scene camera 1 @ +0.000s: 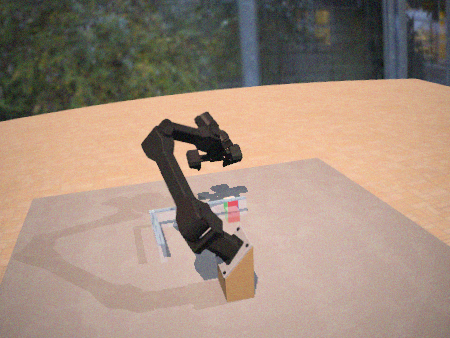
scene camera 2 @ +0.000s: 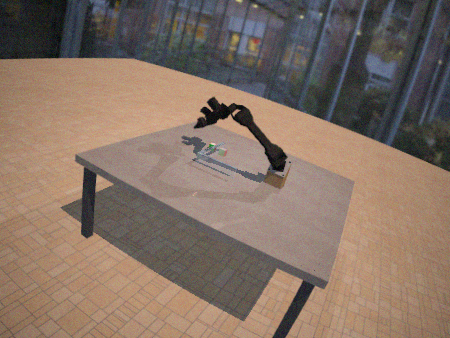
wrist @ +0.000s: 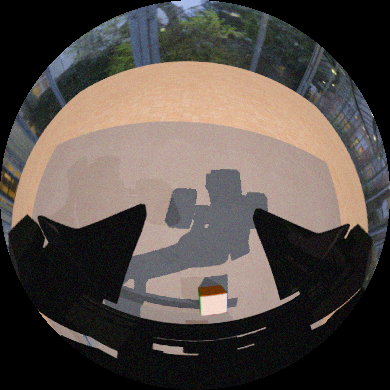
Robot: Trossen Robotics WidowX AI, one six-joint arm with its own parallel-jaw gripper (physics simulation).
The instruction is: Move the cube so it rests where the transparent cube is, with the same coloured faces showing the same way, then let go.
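Pixels of known places: gripper, fingertip midpoint: (scene camera 1: 210, 167) (scene camera 2: 197, 126) (wrist: 201, 212); arm's base at its link origin: (scene camera 1: 231, 249) (scene camera 2: 279, 165).
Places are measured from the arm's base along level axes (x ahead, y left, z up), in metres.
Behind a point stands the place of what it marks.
The solid cube (scene camera 1: 233, 204) {x 0.389, y -0.150, z -0.069 m} (scene camera 2: 212, 146) {x 0.411, y -0.044, z -0.049 m} (wrist: 213, 304) rests beside the pale rails. It shows a red face and a green side in scene camera 1, and a white face, an orange-brown face and thin green and blue edges in the wrist view. The transparent cube (scene camera 1: 234, 216) {x 0.349, y -0.136, z -0.093 m} (scene camera 2: 222, 152) {x 0.364, y -0.115, z -0.089 m} is a paler red in scene camera 1, close to the solid cube on the side toward the arm's base; I cannot make it out clearly in the wrist view. My gripper (scene camera 1: 213, 166) {x 0.572, y -0.137, z 0.004 m} (scene camera 2: 199, 125) {x 0.572, y -0.137, z 0.004 m} (wrist: 201, 212) {x 0.572, y -0.137, z 0.004 m} is open and empty, well above the table and farther from the base than the cube.
A pale blue-grey rail frame (scene camera 1: 159, 234) {x 0.252, y 0.127, z -0.053 m} (scene camera 2: 202, 156) {x 0.395, y 0.127, z -0.061 m} stands low on the table (scene camera 1: 320, 240) {x 0.110, y -0.317, z -0.113 m} (scene camera 2: 300, 220) {x -0.214, y 0.299, z -0.113 m}, close to the cube. The arm's orange-brown base block (scene camera 1: 241, 280) {x -0.057, y 0.000, z -0.055 m} (scene camera 2: 275, 179) {x -0.009, y 0.031, z -0.072 m} stands on the table. Shadows of the arm and rails lie across the surface.
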